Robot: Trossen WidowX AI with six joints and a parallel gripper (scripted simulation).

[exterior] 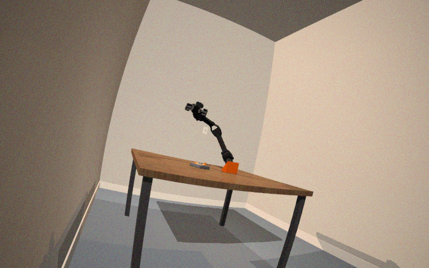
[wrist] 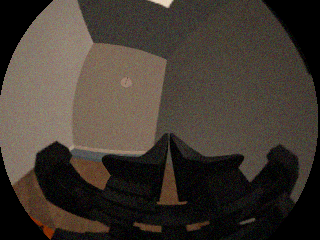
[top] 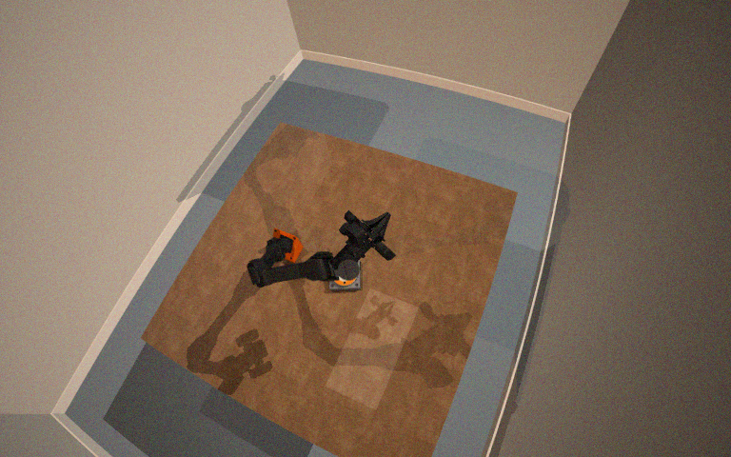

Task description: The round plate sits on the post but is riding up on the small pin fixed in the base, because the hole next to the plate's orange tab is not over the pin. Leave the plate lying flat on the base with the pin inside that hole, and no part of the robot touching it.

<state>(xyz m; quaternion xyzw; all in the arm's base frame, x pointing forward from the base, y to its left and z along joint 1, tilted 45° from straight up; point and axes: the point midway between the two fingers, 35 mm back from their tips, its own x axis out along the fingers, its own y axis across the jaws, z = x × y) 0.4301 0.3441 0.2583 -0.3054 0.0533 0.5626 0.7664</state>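
The base is 470 mm below my gripper tip, 170 mm behind it and 100 mm to the right of it.
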